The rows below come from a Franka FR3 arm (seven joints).
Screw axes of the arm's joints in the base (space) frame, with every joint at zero. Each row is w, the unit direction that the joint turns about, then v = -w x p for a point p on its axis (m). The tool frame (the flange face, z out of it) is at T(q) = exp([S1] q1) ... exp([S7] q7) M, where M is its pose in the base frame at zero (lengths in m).
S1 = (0, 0, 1, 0, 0, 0)
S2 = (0, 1, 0, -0.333, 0, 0)
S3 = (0, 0, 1, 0, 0, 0)
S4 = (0, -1, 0, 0.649, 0, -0.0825)
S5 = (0, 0, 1, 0, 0, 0)
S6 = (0, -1, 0, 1.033, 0, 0)
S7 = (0, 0, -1, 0, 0.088, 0)
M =
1 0 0 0.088
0 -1 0 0
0 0 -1 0.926
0 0 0 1
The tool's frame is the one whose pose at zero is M.
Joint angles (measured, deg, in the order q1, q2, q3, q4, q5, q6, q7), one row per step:
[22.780 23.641 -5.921 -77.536 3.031 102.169 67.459]
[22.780 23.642 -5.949 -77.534 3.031 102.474 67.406]
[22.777 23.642 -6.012 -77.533 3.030 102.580 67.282]
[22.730 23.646 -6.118 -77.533 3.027 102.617 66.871]
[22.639 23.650 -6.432 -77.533 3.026 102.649 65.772]
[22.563 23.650 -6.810 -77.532 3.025 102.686 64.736]
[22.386 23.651 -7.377 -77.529 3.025 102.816 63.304]
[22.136 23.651 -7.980 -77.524 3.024 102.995 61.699]
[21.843 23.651 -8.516 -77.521 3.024 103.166 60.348]
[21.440 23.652 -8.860 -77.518 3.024 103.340 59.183]
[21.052 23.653 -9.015 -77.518 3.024 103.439 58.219]
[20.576 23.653 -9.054 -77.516 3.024 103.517 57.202]
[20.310 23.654 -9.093 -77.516 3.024 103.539 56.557]
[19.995 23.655 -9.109 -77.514 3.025 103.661 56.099]
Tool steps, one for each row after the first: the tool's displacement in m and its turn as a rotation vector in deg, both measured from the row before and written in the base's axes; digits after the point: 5 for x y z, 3 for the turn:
[0.00063 -0.00010 0.00050 0.077 -0.298 0.024]
[0.00039 -0.00057 0.00020 0.004 -0.115 0.062]
[0.00057 -0.00151 0.00005 -0.043 -0.056 0.267]
[0.00132 -0.00397 0.00013 -0.136 -0.093 0.720]
[0.00143 -0.00441 0.00023 -0.157 -0.109 0.613]
[0.00243 -0.00732 0.00048 -0.216 -0.229 0.735]
[0.00276 -0.00851 0.00063 -0.231 -0.281 0.803]
[0.00260 -0.00840 0.00059 -0.209 -0.254 0.567]
[0.00238 -0.00788 0.00049 -0.137 -0.223 0.448]
[0.00168 -0.00595 0.00024 -0.080 -0.117 0.434]
[0.00158 -0.00588 0.00017 -0.045 -0.082 0.505]
[0.00086 -0.00347 0.00005 -0.041 -0.025 0.343]
[0.00110 -0.00378 0.00021 -0.004 -0.122 0.129]

